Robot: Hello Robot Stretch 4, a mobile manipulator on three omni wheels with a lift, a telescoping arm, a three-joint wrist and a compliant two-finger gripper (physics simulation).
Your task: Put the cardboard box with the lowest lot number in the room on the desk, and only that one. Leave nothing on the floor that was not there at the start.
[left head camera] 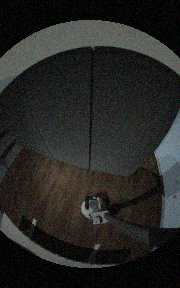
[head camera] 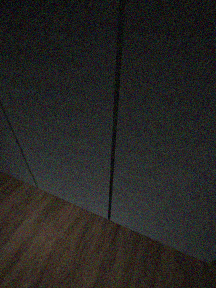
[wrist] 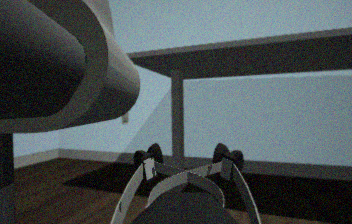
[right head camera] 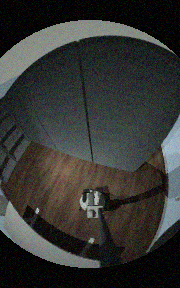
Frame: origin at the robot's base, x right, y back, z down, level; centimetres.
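Where they show: gripper, fingertip midpoint: point(left head camera: 86, 218) point(wrist: 188, 155) point(right head camera: 82, 210).
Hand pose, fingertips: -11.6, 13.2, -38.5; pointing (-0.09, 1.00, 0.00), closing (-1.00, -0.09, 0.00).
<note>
After its pixels a point has its place, as x, y, z.
My gripper point(wrist: 188, 155) {-11.6, 13.2, -38.5} is open in the wrist view, with its two dark fingertips well apart and no object between them. Beyond it stands a table that looks like the desk point(wrist: 240, 59) {-42.8, 86.1, -66.8}, seen from below its top, with one leg point(wrist: 177, 115) {-13.8, 110.5, -40.3} behind the fingers. The upper surface of the desk is hidden from this low angle. No cardboard box and no lot number can be made out in these dark, grainy views.
A large dark grey panelled front with a vertical seam point(head camera: 165, 125) {25.8, -72.5, -116.7} point(left head camera: 55, 105) point(right head camera: 130, 100) {39.7, -67.3, -132.3} rises from the wooden floor point(head camera: 50, 240) {-51.8, -59.9, 2.6} point(left head camera: 55, 185) {-71.0, -46.0, 2.6} point(right head camera: 55, 172) {-82.0, -56.5, 2.7}. A dark slatted or shelved piece point(right head camera: 11, 142) {-254.4, -115.7, -50.7} stands at the left. A pale blue wall point(wrist: 280, 115) {-85.7, 131.2, -38.6} lies behind the desk.
</note>
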